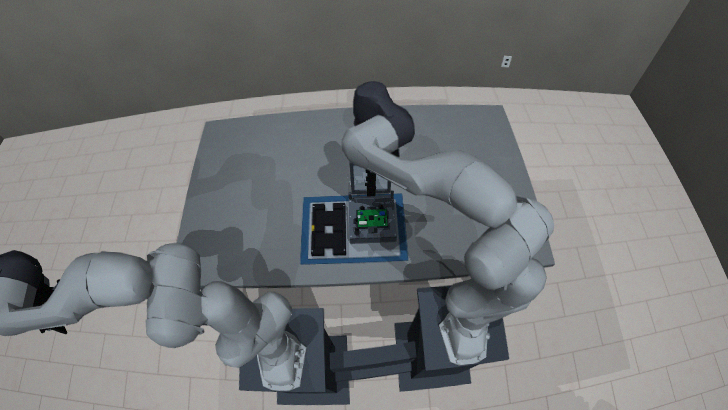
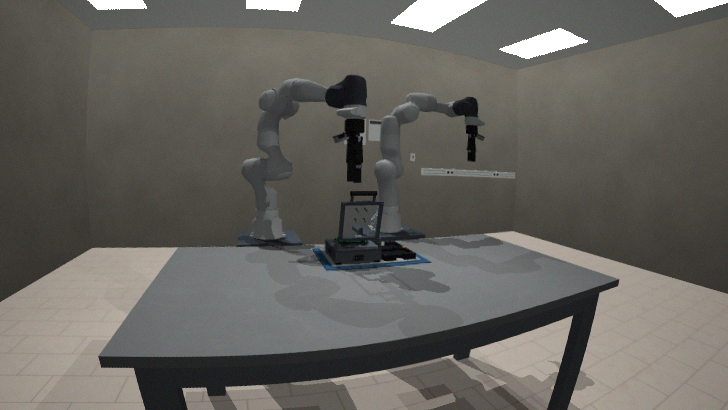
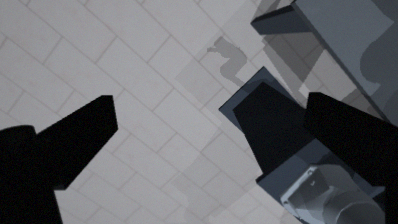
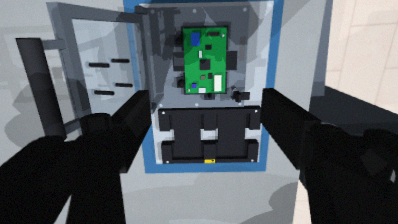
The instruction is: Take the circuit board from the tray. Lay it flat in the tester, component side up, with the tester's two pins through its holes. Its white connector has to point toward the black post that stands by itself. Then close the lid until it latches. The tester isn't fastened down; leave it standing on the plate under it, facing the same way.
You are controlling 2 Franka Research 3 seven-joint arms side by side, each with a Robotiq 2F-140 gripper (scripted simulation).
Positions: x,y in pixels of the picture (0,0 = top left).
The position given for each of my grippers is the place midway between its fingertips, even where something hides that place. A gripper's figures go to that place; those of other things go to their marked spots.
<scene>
My right gripper (image 4: 205,106): 17 cm from the lens. A tester (image 4: 162,55) is 40 cm from the lens. A green circuit board (image 4: 204,48) is 38 cm from the lens. A black tray (image 4: 231,147): 51 cm from the lens. The marked spots on the tester and the black tray are 26 cm apart.
</scene>
